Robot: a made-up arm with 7 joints.
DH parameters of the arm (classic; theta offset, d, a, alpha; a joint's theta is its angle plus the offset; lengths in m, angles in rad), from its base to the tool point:
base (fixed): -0.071 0 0 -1.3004
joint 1: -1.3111 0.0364 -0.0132 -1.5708
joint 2: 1.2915 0 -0.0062 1.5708
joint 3: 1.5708 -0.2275 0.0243 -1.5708
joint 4: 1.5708 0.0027 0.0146 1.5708
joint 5: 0 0.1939 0 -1.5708
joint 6: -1.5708 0 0.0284 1.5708
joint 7: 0 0 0 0
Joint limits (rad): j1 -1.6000..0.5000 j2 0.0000..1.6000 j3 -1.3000..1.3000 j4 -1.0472..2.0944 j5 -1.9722..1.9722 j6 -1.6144..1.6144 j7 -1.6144..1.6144
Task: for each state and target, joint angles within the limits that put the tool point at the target. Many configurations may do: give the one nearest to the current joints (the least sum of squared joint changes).
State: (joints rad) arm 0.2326 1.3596 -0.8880 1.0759 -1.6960 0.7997 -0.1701
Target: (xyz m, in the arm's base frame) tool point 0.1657 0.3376 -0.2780
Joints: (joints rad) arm -0.4286 1.0398 -0.7669 1.0407 -1.6919 0.6472 -0.1701
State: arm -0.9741 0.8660 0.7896 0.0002 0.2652 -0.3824 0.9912
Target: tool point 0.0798 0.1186 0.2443
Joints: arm -1.6000 1.2911 0.2921 -0.4760 0.2811 -0.3557 0.9912
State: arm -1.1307 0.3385 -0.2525 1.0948 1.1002 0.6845 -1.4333
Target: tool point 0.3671 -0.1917 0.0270
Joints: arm -1.5937 0.0000 -0.6311 0.6627 1.1137 0.6036 -1.4333
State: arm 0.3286 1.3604 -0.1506 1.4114 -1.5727 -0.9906 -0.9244
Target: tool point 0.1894 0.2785 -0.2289
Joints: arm -0.1125 1.0063 -0.3170 0.3741 -1.4404 -1.0784 -0.9244
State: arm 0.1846 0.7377 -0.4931 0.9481 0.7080 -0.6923 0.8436
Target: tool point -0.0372 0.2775 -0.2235
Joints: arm 0.5000 1.5140 -0.7802 0.0617 0.6624 -0.9942 0.8436
